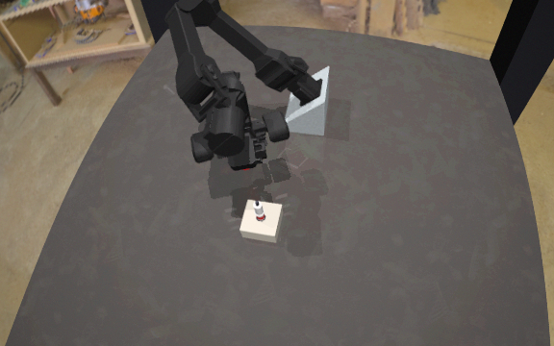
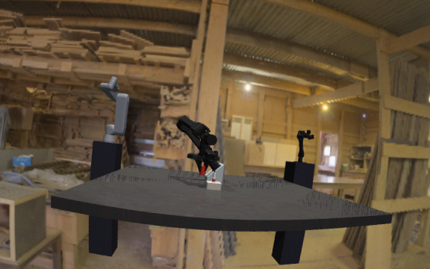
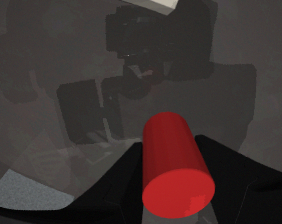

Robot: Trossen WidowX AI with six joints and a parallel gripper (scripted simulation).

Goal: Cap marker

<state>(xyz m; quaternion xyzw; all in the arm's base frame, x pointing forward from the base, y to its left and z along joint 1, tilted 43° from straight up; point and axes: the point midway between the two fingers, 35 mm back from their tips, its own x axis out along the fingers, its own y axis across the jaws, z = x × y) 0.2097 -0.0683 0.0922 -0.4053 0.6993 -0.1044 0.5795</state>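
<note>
Right now my gripper tip is 11 cm short of the holder block, 5 cm to the right of it and 5 cm above it. The rest, counted from my gripper tip: red cap 1 cm above.
</note>
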